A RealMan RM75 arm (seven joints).
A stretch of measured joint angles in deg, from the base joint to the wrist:
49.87, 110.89, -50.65, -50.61, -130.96, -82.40, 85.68
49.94, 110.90, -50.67, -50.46, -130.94, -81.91, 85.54
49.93, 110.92, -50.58, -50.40, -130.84, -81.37, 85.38
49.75, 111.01, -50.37, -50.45, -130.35, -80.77, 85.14
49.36, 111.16, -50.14, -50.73, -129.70, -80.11, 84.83
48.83, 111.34, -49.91, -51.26, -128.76, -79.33, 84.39
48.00, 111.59, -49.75, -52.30, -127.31, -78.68, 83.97
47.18, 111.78, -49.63, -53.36, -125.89, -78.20, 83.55
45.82, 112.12, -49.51, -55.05, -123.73, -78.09, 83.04
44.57, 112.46, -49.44, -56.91, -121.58, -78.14, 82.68
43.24, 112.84, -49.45, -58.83, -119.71, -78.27, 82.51
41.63, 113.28, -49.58, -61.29, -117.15, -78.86, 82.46
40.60, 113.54, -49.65, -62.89, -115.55, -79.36, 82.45
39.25, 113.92, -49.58, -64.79, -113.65, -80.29, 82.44
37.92, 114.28, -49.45, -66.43, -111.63, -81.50, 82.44
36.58, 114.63, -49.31, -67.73, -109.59, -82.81, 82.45
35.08, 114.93, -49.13, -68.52, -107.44, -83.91, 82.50
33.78, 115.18, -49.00, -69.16, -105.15, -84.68, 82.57
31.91, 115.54, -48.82, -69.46, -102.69, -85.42, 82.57
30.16, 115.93, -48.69, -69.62, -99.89, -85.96, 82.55
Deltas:
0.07, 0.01, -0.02, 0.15, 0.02, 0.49, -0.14
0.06, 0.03, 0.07, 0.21, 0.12, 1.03, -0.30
-0.12, 0.12, 0.28, 0.16, 0.61, 1.63, -0.54
-0.51, 0.27, 0.51, -0.12, 1.26, 2.29, -0.85
-1.04, 0.45, 0.74, -0.65, 2.20, 3.07, -1.29
-1.87, 0.70, 0.90, -1.69, 3.65, 3.72, -1.71
-2.69, 0.89, 1.02, -2.75, 5.07, 4.20, -2.13
-4.05, 1.23, 1.14, -4.44, 7.23, 4.31, -2.64
-5.30, 1.57, 1.21, -6.30, 9.38, 4.26, -3.00
-6.63, 1.95, 1.20, -8.22, 11.25, 4.13, -3.17
-8.24, 2.39, 1.07, -10.68, 13.81, 3.54, -3.22
-9.27, 2.65, 1.00, -12.28, 15.41, 3.04, -3.23
-10.62, 3.03, 1.07, -14.18, 17.31, 2.11, -3.24
-11.95, 3.39, 1.20, -15.82, 19.33, 0.90, -3.24
-13.29, 3.74, 1.34, -17.12, 21.37, -0.41, -3.23
-14.79, 4.04, 1.52, -17.91, 23.52, -1.51, -3.18
-16.09, 4.29, 1.65, -18.55, 25.81, -2.28, -3.11
-17.96, 4.65, 1.83, -18.85, 28.27, -3.02, -3.11
-19.71, 5.04, 1.96, -19.01, 31.07, -3.56, -3.13

